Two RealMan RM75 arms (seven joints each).
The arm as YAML. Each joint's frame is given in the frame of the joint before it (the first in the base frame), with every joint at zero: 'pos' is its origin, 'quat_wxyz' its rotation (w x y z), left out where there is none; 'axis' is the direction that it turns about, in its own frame. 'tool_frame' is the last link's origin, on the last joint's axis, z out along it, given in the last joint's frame.
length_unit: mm
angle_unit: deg
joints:
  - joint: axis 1
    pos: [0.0, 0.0, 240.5]
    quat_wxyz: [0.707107, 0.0, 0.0, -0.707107]
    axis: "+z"
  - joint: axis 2
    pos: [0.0, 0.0, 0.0]
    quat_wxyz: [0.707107, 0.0, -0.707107, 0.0]
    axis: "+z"
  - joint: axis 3
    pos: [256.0, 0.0, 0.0]
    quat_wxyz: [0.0, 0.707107, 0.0, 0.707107]
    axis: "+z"
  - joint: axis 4
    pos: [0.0, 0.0, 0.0]
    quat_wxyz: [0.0, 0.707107, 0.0, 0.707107]
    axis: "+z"
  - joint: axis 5
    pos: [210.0, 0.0, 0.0]
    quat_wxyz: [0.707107, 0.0, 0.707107, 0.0]
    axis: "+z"
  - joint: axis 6
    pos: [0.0, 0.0, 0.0]
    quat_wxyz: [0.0, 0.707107, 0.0, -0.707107]
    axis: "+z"
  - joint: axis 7
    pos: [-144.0, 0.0, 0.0]
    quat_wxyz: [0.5, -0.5, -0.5, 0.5]
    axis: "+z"
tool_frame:
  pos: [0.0, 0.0, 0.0]
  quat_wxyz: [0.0, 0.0, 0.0, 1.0]
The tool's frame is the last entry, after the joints.
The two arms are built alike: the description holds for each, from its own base.
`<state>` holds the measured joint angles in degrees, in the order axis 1, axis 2, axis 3, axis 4, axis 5, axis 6, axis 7, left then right.
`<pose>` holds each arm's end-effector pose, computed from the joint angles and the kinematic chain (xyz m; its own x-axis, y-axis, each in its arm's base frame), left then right.
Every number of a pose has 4 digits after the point.
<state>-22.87 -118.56 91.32 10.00 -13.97 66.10 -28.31 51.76 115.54 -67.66 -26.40 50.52 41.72 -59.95</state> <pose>-0.3481 0.3347 0.0268 0.4736 -0.0902 0.8761 0.8768 -0.0454 -0.4786 0.2225 0.4571 -0.0362 0.8007 -0.5785 -0.1555 -0.5540 -0.6165 -0.5594</pose>
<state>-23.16 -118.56 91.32 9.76 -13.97 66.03 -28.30 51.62 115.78 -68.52 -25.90 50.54 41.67 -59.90</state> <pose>-0.3475 0.3358 0.0264 0.4745 -0.0882 0.8758 0.8763 -0.0469 -0.4794 0.2249 0.4535 -0.0409 0.7997 -0.5839 -0.1401 -0.5519 -0.6229 -0.5544</pose>
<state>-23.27 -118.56 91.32 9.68 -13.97 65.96 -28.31 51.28 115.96 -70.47 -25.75 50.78 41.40 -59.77</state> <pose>-0.3473 0.3362 0.0262 0.4746 -0.0870 0.8759 0.8763 -0.0472 -0.4795 0.2275 0.4496 -0.0457 0.8046 -0.5824 -0.1158 -0.5391 -0.6347 -0.5537</pose>
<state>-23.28 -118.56 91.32 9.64 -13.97 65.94 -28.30 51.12 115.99 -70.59 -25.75 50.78 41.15 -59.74</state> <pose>-0.3475 0.3362 0.0261 0.4749 -0.0862 0.8758 0.8762 -0.0468 -0.4797 0.2287 0.4492 -0.0458 0.8039 -0.5833 -0.1160 -0.5391 -0.6324 -0.5563</pose>
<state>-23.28 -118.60 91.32 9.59 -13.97 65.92 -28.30 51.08 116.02 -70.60 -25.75 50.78 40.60 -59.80</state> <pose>-0.3476 0.3360 0.0257 0.4746 -0.0850 0.8761 0.8764 -0.0463 -0.4793 0.2290 0.4501 -0.0453 0.8053 -0.5807 -0.1193 -0.5367 -0.6287 -0.5628</pose>
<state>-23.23 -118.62 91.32 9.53 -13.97 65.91 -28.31 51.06 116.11 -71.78 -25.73 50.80 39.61 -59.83</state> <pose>-0.3481 0.3355 0.0254 0.4745 -0.0834 0.8763 0.8767 -0.0449 -0.4790 0.2291 0.4505 -0.0467 0.8141 -0.5706 -0.1080 -0.5197 -0.6329 -0.5738</pose>
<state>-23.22 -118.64 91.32 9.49 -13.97 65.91 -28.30 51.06 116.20 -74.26 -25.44 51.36 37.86 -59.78</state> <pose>-0.3482 0.3353 0.0252 0.4746 -0.0827 0.8763 0.8767 -0.0444 -0.4790 0.2295 0.4504 -0.0499 0.8265 -0.5558 -0.0892 -0.4937 -0.6397 -0.5891</pose>
